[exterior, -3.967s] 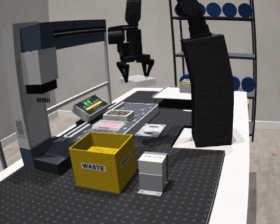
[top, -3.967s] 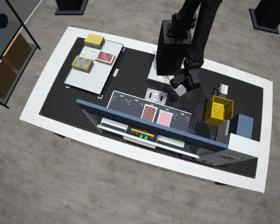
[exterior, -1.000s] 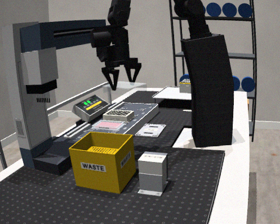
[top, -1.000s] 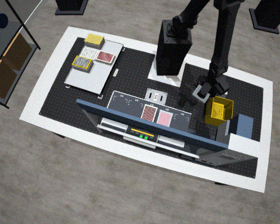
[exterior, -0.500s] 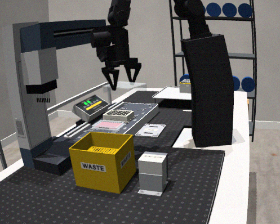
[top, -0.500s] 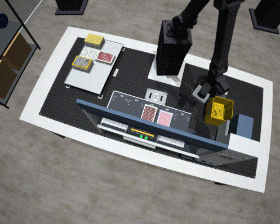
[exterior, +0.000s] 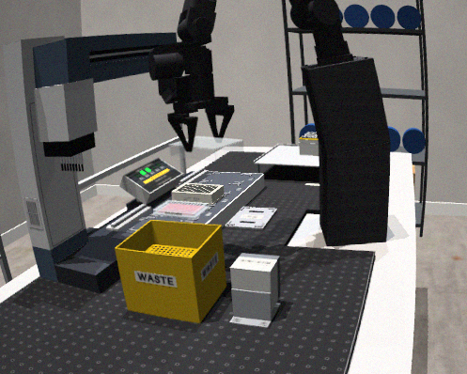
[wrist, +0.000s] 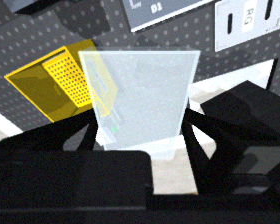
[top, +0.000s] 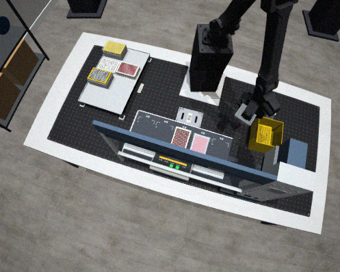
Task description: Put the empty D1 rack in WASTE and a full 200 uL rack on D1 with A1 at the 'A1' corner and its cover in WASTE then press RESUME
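The yellow waste bin lies 230 mm below my hand, 170 mm to the left of it and 40 mm ahead of it. The rest, counted from my hand: handler head (270 mm ahead, 110 mm above, 90 mm to the left); then grey resume box (200 mm below, 190 mm to the left, 130 mm behind); then clear rack cover (right at my hand).
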